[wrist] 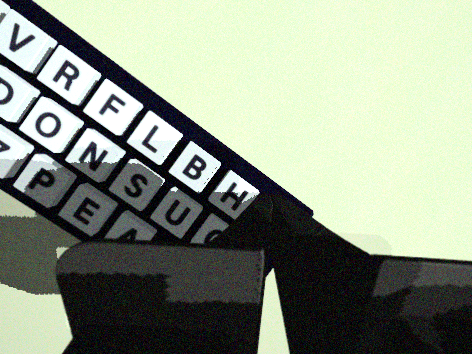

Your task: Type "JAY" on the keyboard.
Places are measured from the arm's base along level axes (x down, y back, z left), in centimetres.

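Where they show: gripper, fingertip midpoint: (268, 204).
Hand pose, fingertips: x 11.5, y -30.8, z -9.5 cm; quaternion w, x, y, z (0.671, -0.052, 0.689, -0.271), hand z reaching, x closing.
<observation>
Things, the pixels of their top centre, and the offset from my fingertips.
- dark keyboard, top centre: (59, 132) dx -0.2, dy +1.3, dz +8.4 cm
- H key, top centre: (233, 196) dx -0.2, dy +0.3, dz +1.5 cm
- B, top centre: (194, 167) dx -0.2, dy +0.1, dz +3.4 cm
- U, top centre: (176, 213) dx -0.2, dy +2.0, dz +3.2 cm
- E, top centre: (85, 210) dx -0.2, dy +3.5, dz +6.3 cm
A dark keyboard (125, 79) with white letter keys runs from the upper left to the centre of the wrist view. The A key (136, 227) is shaded and partly covered by the left finger. The J and Y keys do not show in this view. My gripper (268, 204) is shut and empty, its fingertips over the keyboard's right end, just right of the H key (234, 194). The fingers hide the lower right part of the keyboard, so contact with a key cannot be told.
The keys V, R, F, L and B (195, 166) form the upper row with H. D, O, N, S and U (176, 214) lie in the middle row, beside a partly hidden key. P and E (87, 210) are near A. A pale surface surrounds the keyboard, with a shadow at left.
</observation>
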